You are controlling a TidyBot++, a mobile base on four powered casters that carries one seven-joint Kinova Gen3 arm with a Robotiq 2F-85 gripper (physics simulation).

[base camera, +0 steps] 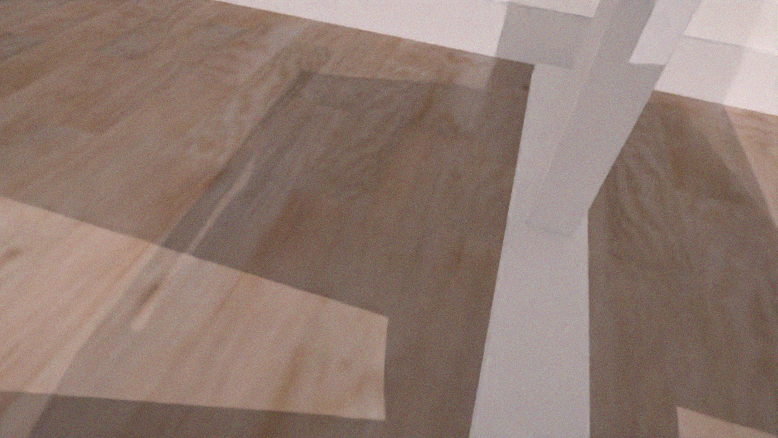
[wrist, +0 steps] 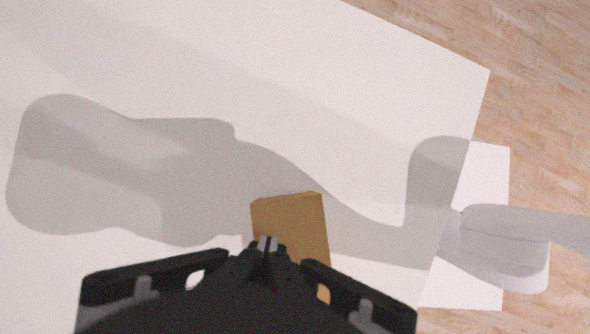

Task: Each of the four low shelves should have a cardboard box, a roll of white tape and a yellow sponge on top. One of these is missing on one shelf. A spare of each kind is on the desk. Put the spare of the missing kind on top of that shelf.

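Places are measured from the arm's base along level axes (x ahead, y left, z up), in metres.
Pixels of known places: gripper, fingertip midpoint: [wrist: 267, 248].
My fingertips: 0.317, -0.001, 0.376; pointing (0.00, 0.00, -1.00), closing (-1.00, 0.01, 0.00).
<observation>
Behind a point stands the place of what it marks, as x, y, z.
A brown cardboard box [wrist: 292, 220] @(0.300, -0.025, 0.373) sits on a white surface [wrist: 310, 60] @(0.298, -0.197, 0.323) in the wrist view, low and right of the middle. My gripper [wrist: 267, 248] @(0.317, -0.001, 0.375) is shut with its fingertips together and holds nothing. In the wrist view its tips overlap the left part of the box, whose lower part is hidden behind the gripper. How high the tips are above the box I cannot tell. A roll of white tape and a yellow sponge do not show in either view.
In the wrist view a light grey rounded arm or base part [wrist: 505, 240] @(0.032, -0.017, 0.317) stands beyond the surface's right edge, with wood floor [wrist: 545, 100] @(-1.105, -0.687, -0.397) beyond. In the base camera view a white leg [base camera: 544, 326] stands on wood floor [base camera: 337, 217] @(0.453, 0.039, -0.397), before a white wall [base camera: 408, 21] @(0.922, -0.031, -0.366).
</observation>
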